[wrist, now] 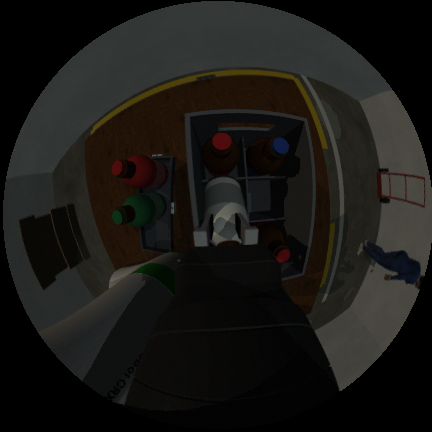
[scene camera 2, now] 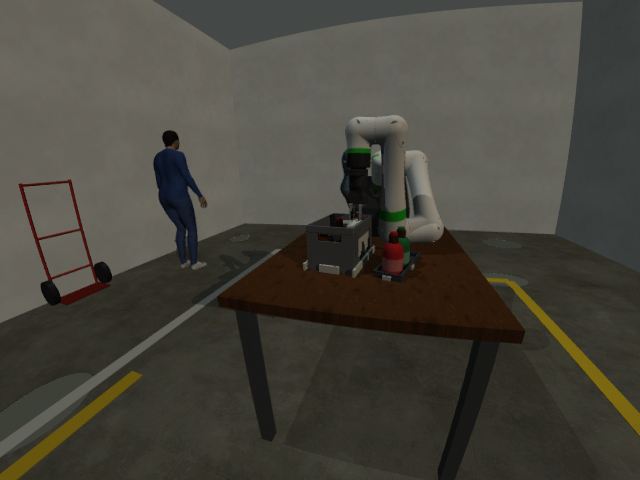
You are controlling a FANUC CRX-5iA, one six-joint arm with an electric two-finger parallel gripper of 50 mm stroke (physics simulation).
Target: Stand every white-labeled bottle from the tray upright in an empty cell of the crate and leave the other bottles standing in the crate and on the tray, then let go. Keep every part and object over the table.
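Places are measured from the arm's base along level axes (x ahead, y left, z up), in centimetres.
Where they show: gripper, fingertip midpoint: (wrist: pixel 223 220) (scene camera 2: pixel 355 220).
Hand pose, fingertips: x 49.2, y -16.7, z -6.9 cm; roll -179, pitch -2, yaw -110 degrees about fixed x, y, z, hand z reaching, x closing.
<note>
Each offset is from my fingertips to the top centre of the thing. Level surfaces: height alone.
My gripper (scene camera 2: pixel 355 209) (wrist: pixel 223 220) is shut on a white bottle (wrist: pixel 225 200). The bottle is at the crate's left column, with its lower part inside the grey crate @[dx +0.1, dy -5.5, dz +0.2 cm] (scene camera 2: pixel 323 253) (wrist: pixel 189 150); its base is hidden. In the wrist view, a brown bottle with a red cap @[dx +10.3, dy -3.9, dz -1.0 cm] (wrist: pixel 221 145) and one with a blue cap @[dx +7.1, dy -12.1, dz -1.0 cm] (wrist: pixel 272 150) stand in the crate's far cells, and another red-capped brown bottle @[dx -10.1, dy -7.1, dz -1.0 cm] (wrist: pixel 278 247) stands at the near right. A red bottle @[dx +14.9, dy +13.2, dz -1.3 cm] (scene camera 2: pixel 392 256) (wrist: pixel 140 171) and a green bottle (scene camera 2: pixel 403 249) (wrist: pixel 141 210) stand on the tray (scene camera 2: pixel 386 277) (wrist: pixel 157 242).
The tray is beside the crate on the wooden table @[dz -17.3 cm] (scene camera 2: pixel 439 304) (wrist: pixel 160 110). The arm (scene camera 2: pixel 395 180) (wrist: pixel 125 320) reaches over the table behind the tray. A person in blue (scene camera 2: pixel 175 191) (wrist: pixel 395 262) and a red hand truck (scene camera 2: pixel 59 237) (wrist: pixel 406 187) are away from the table.
</note>
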